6 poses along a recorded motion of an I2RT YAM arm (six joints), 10 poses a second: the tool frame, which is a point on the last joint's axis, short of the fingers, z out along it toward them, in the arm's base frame.
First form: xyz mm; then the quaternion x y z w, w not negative.
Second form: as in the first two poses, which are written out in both.
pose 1, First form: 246.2, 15.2, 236.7, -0.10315, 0.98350, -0.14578, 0.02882
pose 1, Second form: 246.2, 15.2, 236.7, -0.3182, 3.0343, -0.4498
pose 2, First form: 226.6, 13.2, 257.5, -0.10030, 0.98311, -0.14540, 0.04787
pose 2, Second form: 226.6, 13.2, 257.5, -0.3058, 2.9978, -0.4434
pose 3, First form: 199.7, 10.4, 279.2, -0.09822, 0.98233, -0.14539, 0.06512
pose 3, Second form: 199.7, 10.4, 279.2, -0.2964, 2.9643, -0.4387
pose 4, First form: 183.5, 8.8, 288.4, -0.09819, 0.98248, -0.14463, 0.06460
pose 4, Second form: 183.5, 8.8, 288.4, -0.2964, 2.9657, -0.4366
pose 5, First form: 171.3, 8.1, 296.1, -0.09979, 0.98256, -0.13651, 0.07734
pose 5, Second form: 171.3, 8.1, 296.1, -0.2989, 2.9435, -0.4089
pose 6, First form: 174.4, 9.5, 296.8, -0.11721, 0.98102, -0.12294, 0.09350
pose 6, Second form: 174.4, 9.5, 296.8, -0.3478, 2.9110, -0.3648
